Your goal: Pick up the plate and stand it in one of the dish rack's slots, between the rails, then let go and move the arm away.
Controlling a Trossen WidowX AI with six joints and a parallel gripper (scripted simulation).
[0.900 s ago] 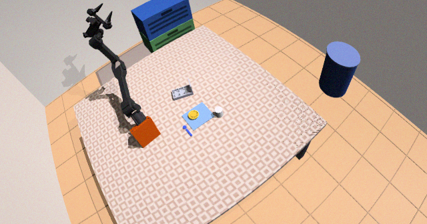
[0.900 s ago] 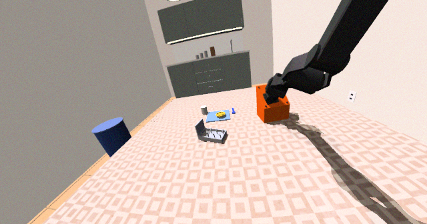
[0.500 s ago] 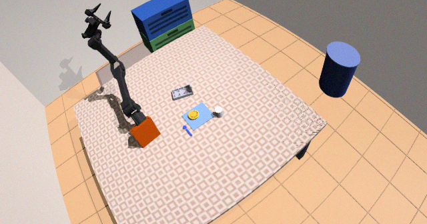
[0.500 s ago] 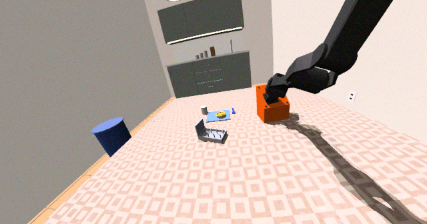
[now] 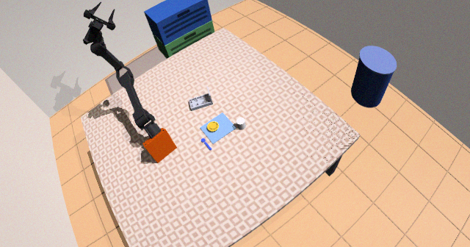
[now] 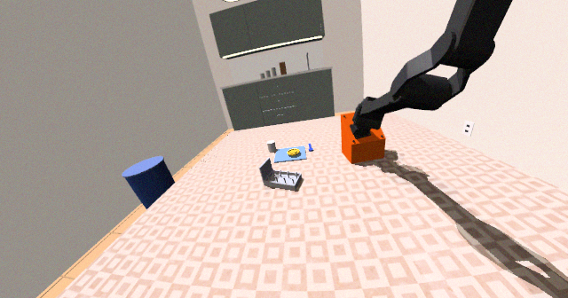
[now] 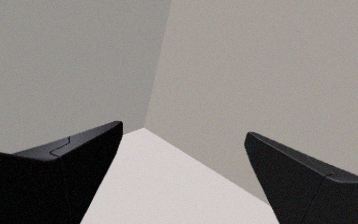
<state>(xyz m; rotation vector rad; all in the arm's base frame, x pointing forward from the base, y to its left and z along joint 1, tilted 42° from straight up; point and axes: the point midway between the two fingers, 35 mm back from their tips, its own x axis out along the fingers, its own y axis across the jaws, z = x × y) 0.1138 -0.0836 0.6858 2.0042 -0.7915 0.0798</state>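
Right now my gripper tip is 9 cm short of the yellow plate, 52 cm to the left of it and 68 cm above it. Also, from my gripper tip: small blue spoon (56 cm to the right, 69 cm below); then light blue mat (11 cm ahead, 54 cm to the right, 69 cm below); then grey dish rack (16 cm ahead, 34 cm to the right, 67 cm below).
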